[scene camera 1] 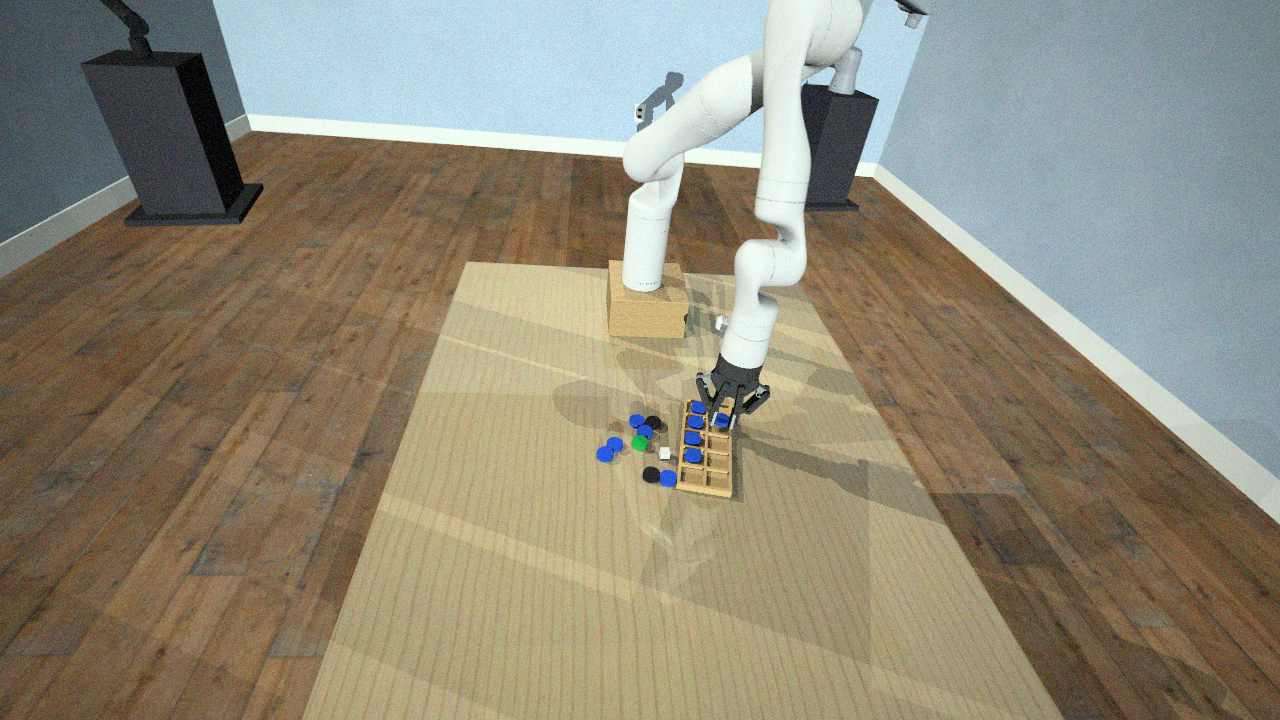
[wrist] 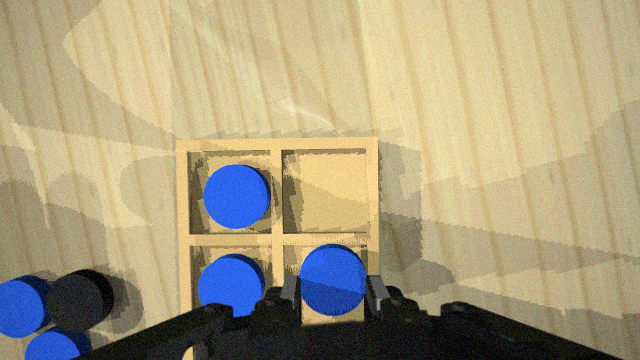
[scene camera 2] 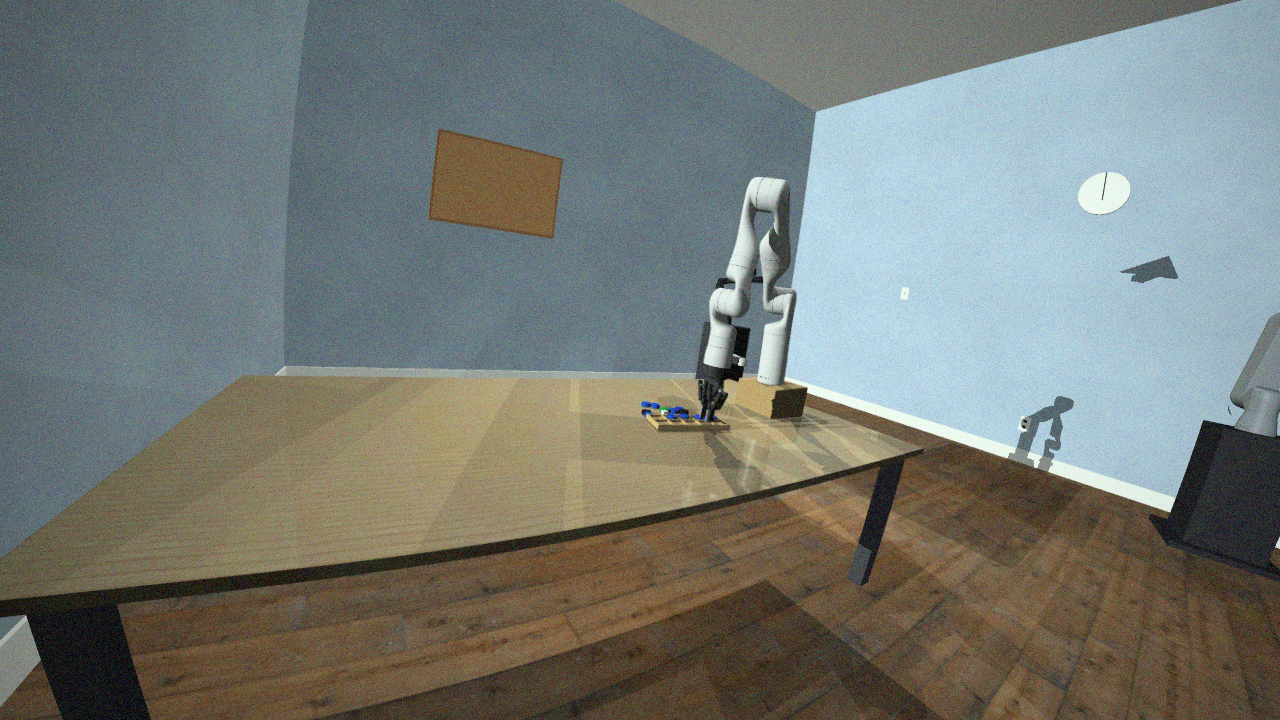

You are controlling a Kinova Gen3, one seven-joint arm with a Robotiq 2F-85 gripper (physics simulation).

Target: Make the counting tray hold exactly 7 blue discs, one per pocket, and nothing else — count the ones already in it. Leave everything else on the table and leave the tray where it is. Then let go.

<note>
My gripper (scene camera 1: pixel 720 424) holds a blue disc (wrist: pixel 333 279), clear of everything else. A blue disc (wrist: pixel 233 279) rests on a wooden counting tray (scene camera 1: pixel 712 475). A blue disc (wrist: pixel 236 196) rests on the wooden counting tray. A blue disc (wrist: pixel 31 315) rests on the table.
The wooden counting tray shows as well in the wrist view (wrist: pixel 324 191) and in scene camera 2 (scene camera 2: pixel 660 421). My gripper is seen too in the wrist view (wrist: pixel 332 297) and in scene camera 2 (scene camera 2: pixel 705 420).
</note>
